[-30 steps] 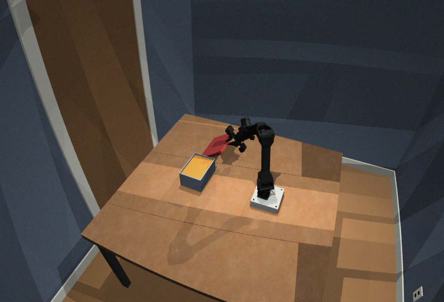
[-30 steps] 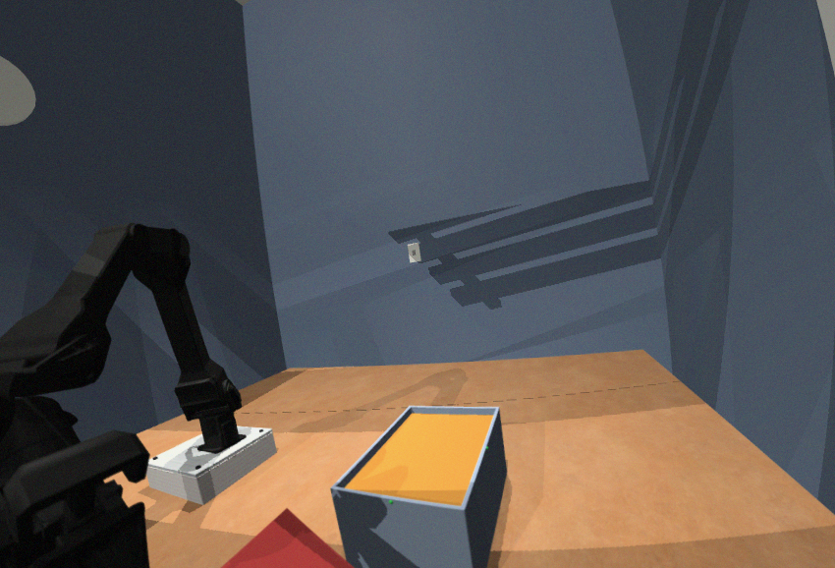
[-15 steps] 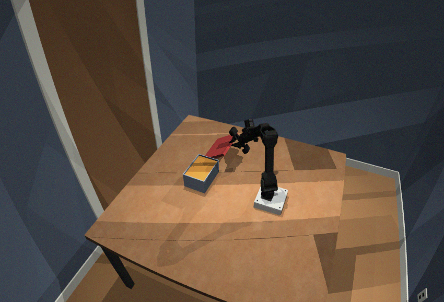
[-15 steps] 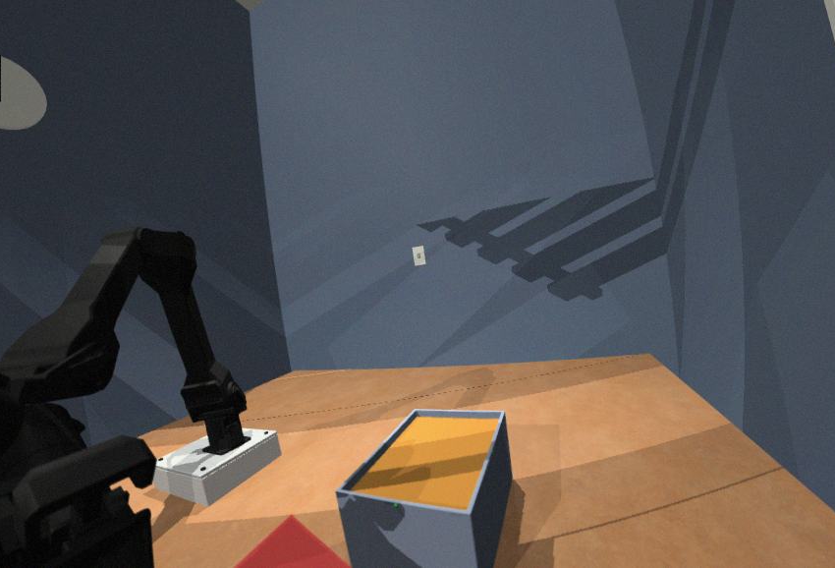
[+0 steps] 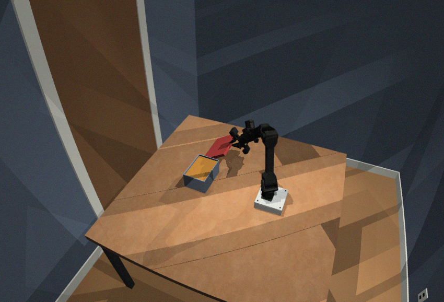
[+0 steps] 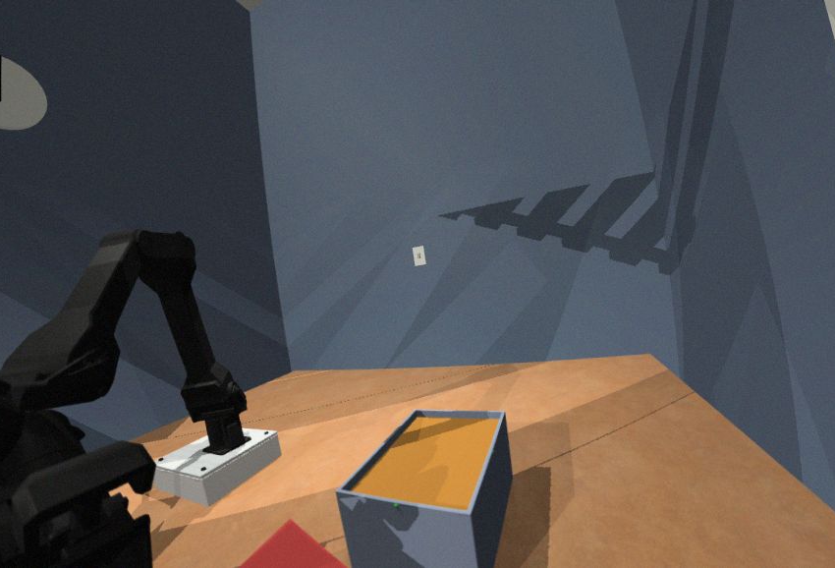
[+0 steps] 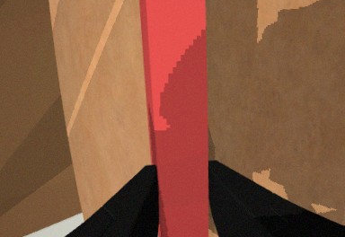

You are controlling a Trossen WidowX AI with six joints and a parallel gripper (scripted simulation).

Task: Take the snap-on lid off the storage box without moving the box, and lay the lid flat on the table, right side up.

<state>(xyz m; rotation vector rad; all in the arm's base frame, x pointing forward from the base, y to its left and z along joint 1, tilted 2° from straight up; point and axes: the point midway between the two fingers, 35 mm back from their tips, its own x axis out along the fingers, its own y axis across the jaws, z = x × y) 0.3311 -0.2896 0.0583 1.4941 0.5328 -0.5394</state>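
My gripper tip is now 70 mm short of the red lid and 40 mm above it. Also, from my gripper tip: grey-blue storage box 70 mm ahead, 280 mm to the left, 50 mm below.
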